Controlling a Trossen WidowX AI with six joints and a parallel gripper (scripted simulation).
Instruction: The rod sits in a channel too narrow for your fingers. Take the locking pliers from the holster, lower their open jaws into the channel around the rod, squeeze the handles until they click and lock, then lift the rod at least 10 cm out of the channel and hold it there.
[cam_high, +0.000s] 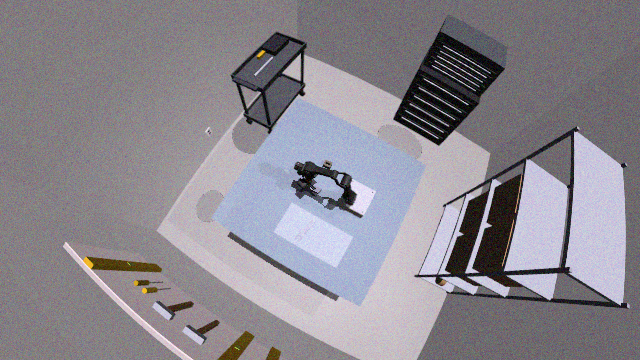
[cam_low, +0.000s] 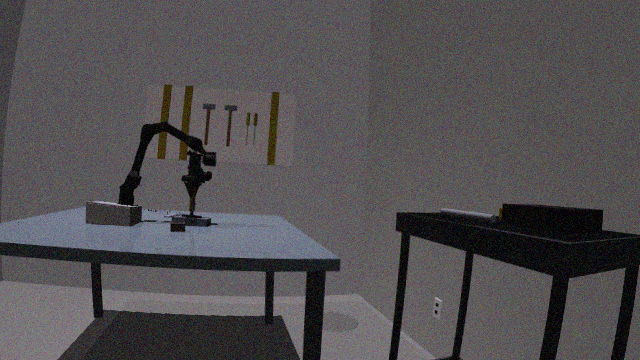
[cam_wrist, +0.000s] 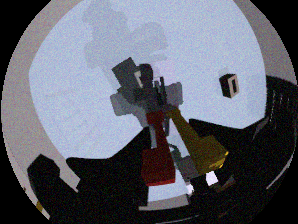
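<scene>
My gripper tip is now 1 cm to the left of the grey channel block and 11 cm above it. Round my gripper tip: yellow handle (1 cm to the right); then small dark holster (3 cm behind, 23 cm to the right, 12 cm below); then grey strip (15 cm behind, 34 cm to the left, 13 cm below).
</scene>
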